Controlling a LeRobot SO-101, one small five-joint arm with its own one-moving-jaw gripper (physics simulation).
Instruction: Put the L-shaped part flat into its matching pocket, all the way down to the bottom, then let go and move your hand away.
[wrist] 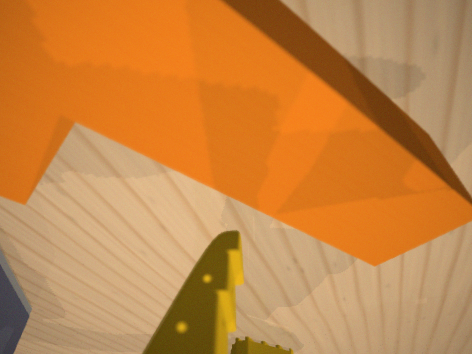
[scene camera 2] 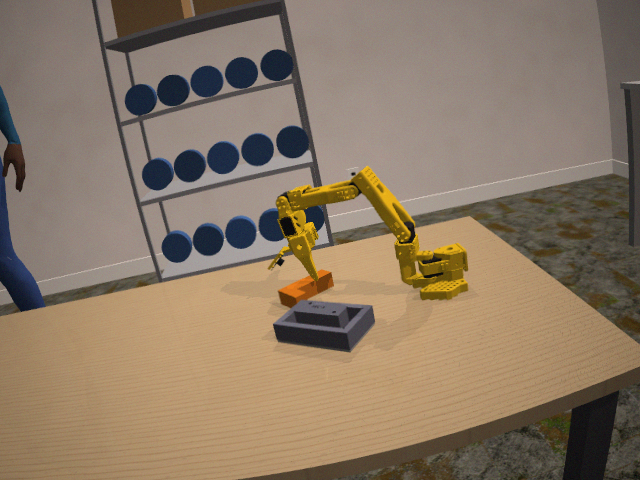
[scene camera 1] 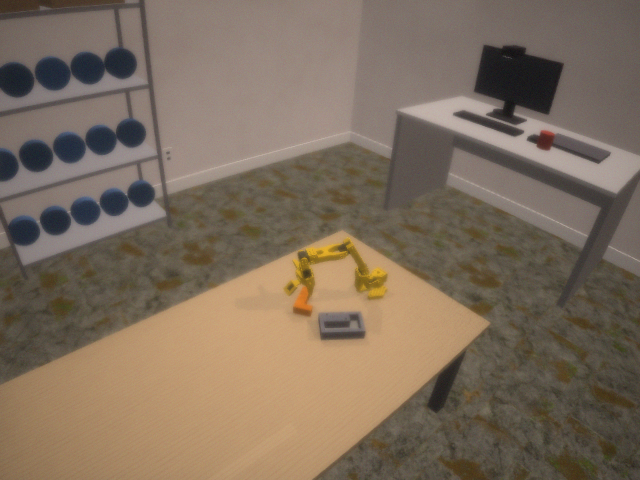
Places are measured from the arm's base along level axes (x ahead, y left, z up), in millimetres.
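Where they show: hand, tool point: (wrist: pixel 241 249) (scene camera 2: pixel 316 278) (scene camera 1: pixel 310 294); arm's base, link origin: (scene camera 2: pixel 430 290) (scene camera 1: pixel 367 292).
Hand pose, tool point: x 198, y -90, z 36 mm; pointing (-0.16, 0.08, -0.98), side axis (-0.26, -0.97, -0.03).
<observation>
Things, the pixels of their top centre, and the offset from my tool point. Level surfaces: height alone.
- orange L-shaped part, top centre: (wrist: pixel 214 189) (scene camera 2: pixel 309 282) (scene camera 1: pixel 306 298) 15 mm ahead, 0 mm left, 6 mm down
- dark grey pocket block, top centre: (scene camera 2: pixel 322 314) (scene camera 1: pixel 341 321) 5 mm ahead, 161 mm left, 1 mm up
- wooden table, surface height: 36 mm down
The orange L-shaped part (scene camera 1: pixel 301 308) (scene camera 2: pixel 296 293) (wrist: pixel 150 100) lies flat on the table, outside the pocket. The dark grey pocket block (scene camera 1: pixel 341 335) (scene camera 2: pixel 312 337) (wrist: pixel 11 312) stands close by, to the right of the part in scene camera 1 and in front of it in scene camera 2. My gripper (scene camera 1: pixel 299 293) (scene camera 2: pixel 293 274) is fully open and empty, low at the part's long arm. In the wrist view the notched fixed jaw (wrist: pixel 207 300) shows, its tip beside the long arm on the inner-corner side. The moving jaw is out of that view.
The arm's yellow base (scene camera 1: pixel 376 284) (scene camera 2: pixel 444 273) stands on the wooden table (scene camera 1: pixel 206 392) (scene camera 2: pixel 180 403), to the right of the part and behind the block. A shelf rack (scene camera 1: pixel 153 121) (scene camera 2: pixel 299 103) and a white desk (scene camera 1: pixel 429 114) stand away from the table.
</observation>
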